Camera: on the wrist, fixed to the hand. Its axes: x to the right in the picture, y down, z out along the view.
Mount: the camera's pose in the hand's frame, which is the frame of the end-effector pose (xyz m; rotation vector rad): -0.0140 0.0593 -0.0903 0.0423 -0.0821 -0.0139
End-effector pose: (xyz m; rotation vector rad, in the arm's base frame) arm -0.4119 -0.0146 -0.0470 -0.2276 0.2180 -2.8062
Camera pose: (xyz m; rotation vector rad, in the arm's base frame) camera -0.3974 -0.0545 -0.1473 -0.3349 0.1385 -2.8049
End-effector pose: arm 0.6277 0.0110 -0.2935 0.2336 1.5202 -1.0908
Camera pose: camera 0.6114 0.1148 -0.3223 0.2052 1.4287 -1.1312
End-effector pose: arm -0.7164 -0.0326 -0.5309 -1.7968 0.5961 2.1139
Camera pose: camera -0.6651 -0.1283 -0.5220 -1.6781 0.6009 2.1379
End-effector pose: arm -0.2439 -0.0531 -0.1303 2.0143 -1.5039 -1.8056
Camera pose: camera -0.2071 -0.1236 -0.0558 -1.9607 1.5378 1.8652
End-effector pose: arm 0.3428 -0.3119 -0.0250 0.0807 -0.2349 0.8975
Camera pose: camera 0.3033 -0.2706 -0.1177 0.1584 -0.2915 0.8864
